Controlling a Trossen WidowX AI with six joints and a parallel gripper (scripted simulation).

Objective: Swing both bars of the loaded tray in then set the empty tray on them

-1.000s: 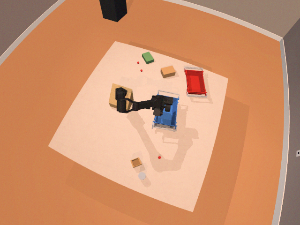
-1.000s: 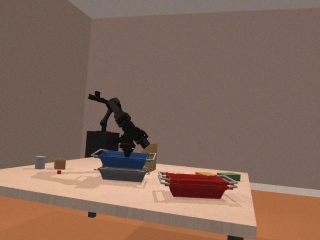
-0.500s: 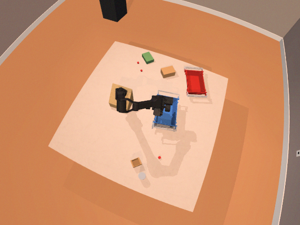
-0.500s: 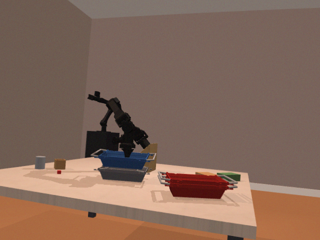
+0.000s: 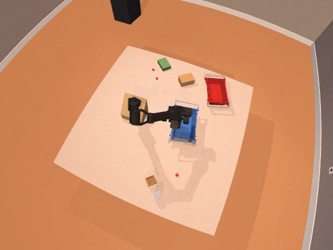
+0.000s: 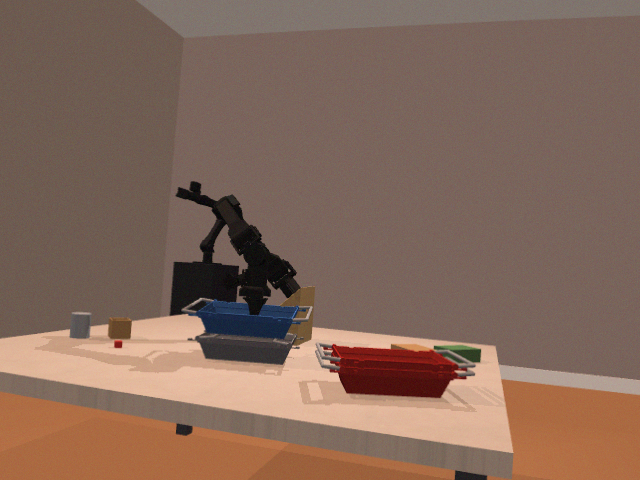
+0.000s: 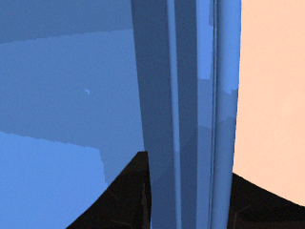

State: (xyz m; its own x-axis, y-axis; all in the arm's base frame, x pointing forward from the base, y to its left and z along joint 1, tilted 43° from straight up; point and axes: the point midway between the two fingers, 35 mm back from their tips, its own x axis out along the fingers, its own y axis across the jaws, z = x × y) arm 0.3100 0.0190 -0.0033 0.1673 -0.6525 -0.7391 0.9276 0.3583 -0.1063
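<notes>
Right now the blue tray is 60 mm ahead of my gripper tip, 30 mm above it and 20 mm to the left of it. Round my gripper tip: orange block (430 mm to the left, 110 mm behind, 60 mm below); then brown box (430 mm to the right, 70 mm below, 40 mm ahead); then red cube (310 mm to the right, 180 mm ahead, 80 mm below).
</notes>
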